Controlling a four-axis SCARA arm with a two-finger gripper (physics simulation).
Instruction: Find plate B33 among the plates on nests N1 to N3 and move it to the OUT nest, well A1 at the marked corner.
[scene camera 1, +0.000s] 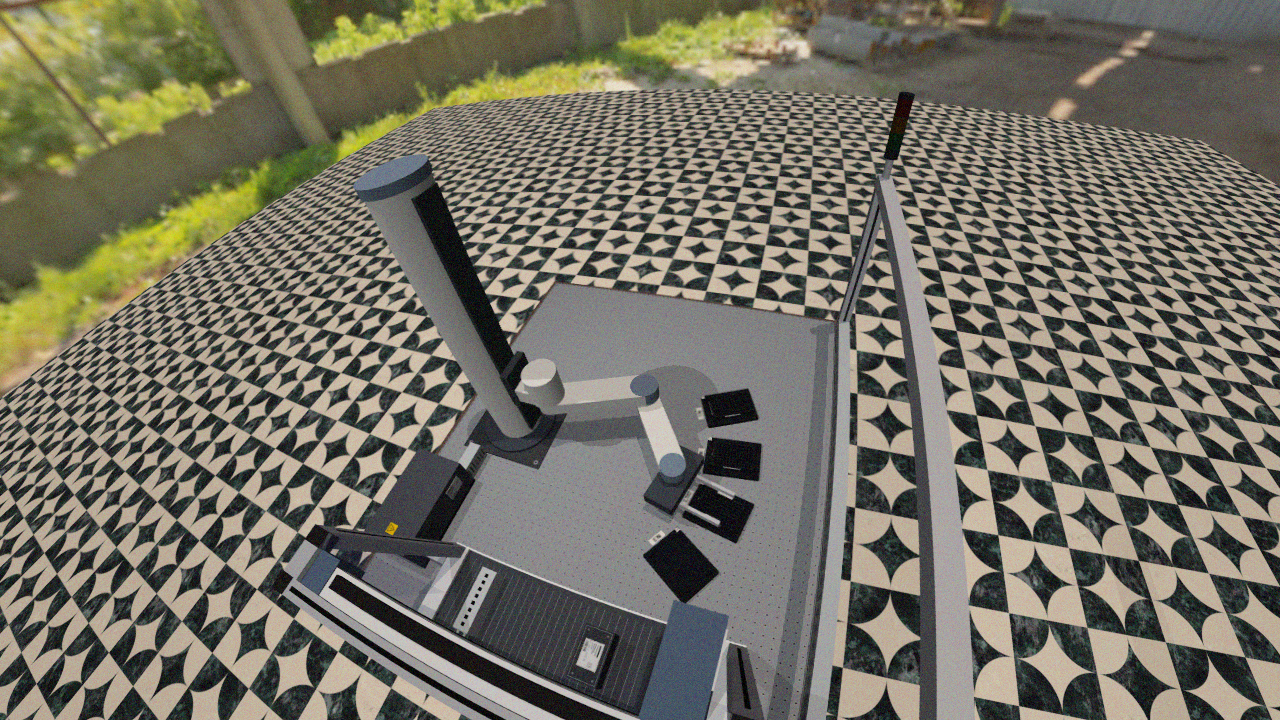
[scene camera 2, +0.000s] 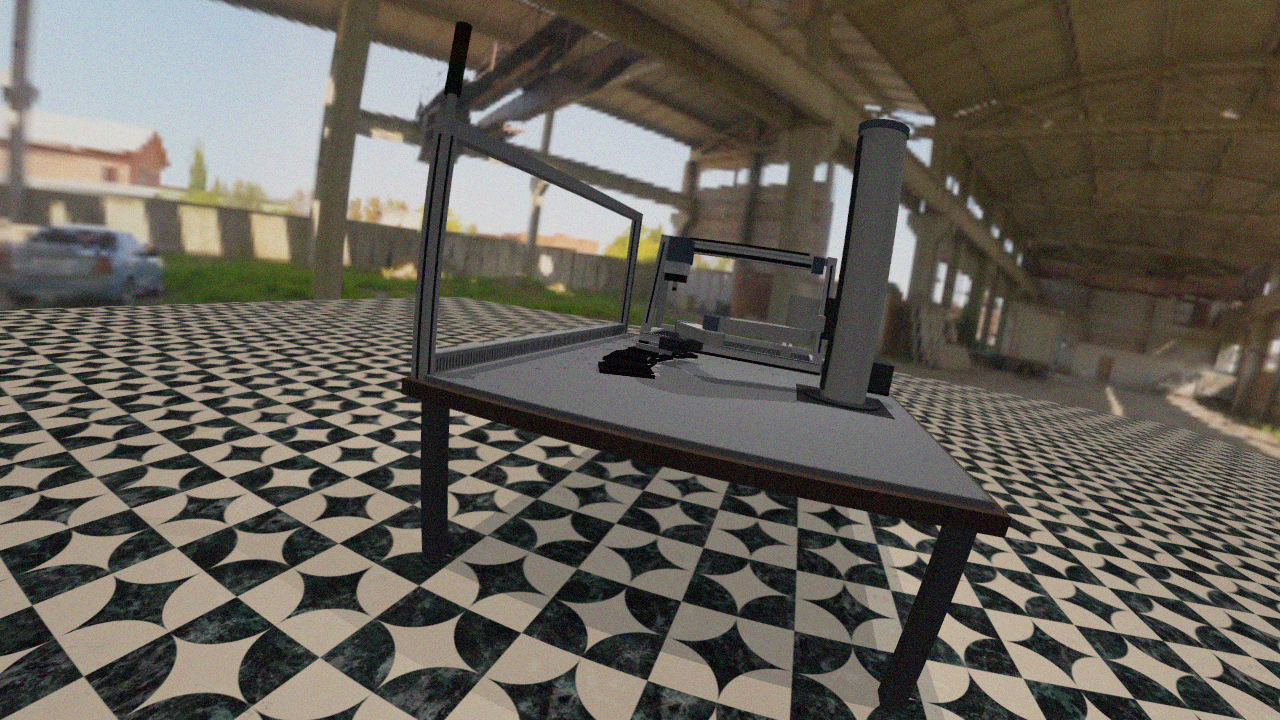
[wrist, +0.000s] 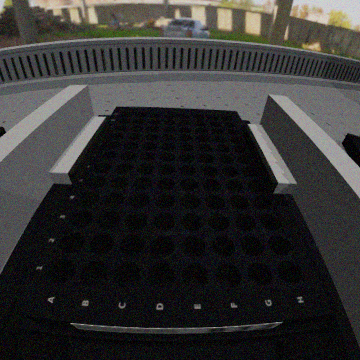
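Seen in the pictures: gripper, fingertip midpoint: (scene camera 1: 727, 510) (scene camera 2: 642, 344) (wrist: 177, 107); arm's base at its link origin: (scene camera 1: 521, 422) (scene camera 2: 840, 403).
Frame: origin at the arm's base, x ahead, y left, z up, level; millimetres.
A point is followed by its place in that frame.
Plate B33 (scene camera 1: 732, 525) @(x 755, y -166, z 39 mm) (wrist: 175, 200) @(x 687, y -123, z 39 mm), black with many wells, sits at the third dark station of the row. In the wrist view its letters A to H run along the near edge, A at left; its label strip is too edge-on to read. My gripper (scene camera 1: 725, 508) @(x 732, y -133, z 54 mm) (wrist: 177, 107) @(x 732, y -133, z 54 mm) is shut on it, with light pads against both long sides. Two dark stations (scene camera 1: 729, 407) @(x 669, y 213, z 36 mm) (scene camera 1: 733, 458) @(x 717, y 35, z 38 mm) each show a pale label line. Another dark station (scene camera 1: 681, 565) @(x 652, y -301, z 25 mm) stands at the row's lower end; I cannot tell whether it holds a plate. The OUT mark is not readable.
The arm column (scene camera 1: 447, 331) @(x 12, y -74, z 513 mm) (scene camera 2: 872, 268) @(x -10, y 74, z 437 mm) stands on the table (scene camera 1: 590, 331) @(x 70, y 458, z 13 mm) (scene camera 2: 716, 429) @(x 321, y 613, z 13 mm). A dark box (scene camera 1: 420, 501) @(x -84, y -398, z 128 mm) and a gantry unit with a dark slatted deck (scene camera 1: 528, 617) @(x 337, y -551, z 62 mm) stand nearby. A grey frame (scene camera 1: 921, 376) @(x 1011, y -69, z 620 mm) (scene camera 2: 432, 259) @(x 1004, y 721, z 287 mm) rises along one table edge.
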